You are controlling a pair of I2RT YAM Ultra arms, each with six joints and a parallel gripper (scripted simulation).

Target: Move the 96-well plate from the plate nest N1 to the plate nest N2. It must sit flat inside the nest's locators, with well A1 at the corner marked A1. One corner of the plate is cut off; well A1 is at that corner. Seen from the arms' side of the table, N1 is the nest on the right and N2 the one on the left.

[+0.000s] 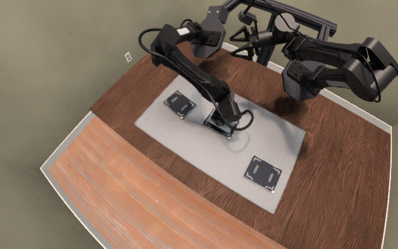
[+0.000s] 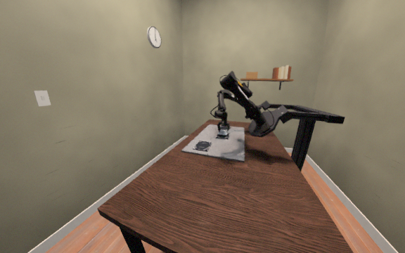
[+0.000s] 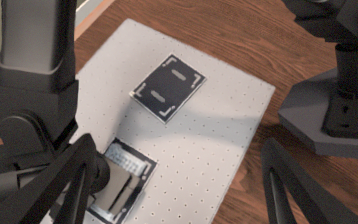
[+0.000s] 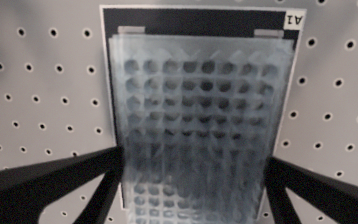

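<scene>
The black plate nest lies 50 mm below my right hand. Round my right hand: clear 96-well plate 10 mm below; white corner label 80 mm to the left, 60 mm ahead, 40 mm below.
</scene>
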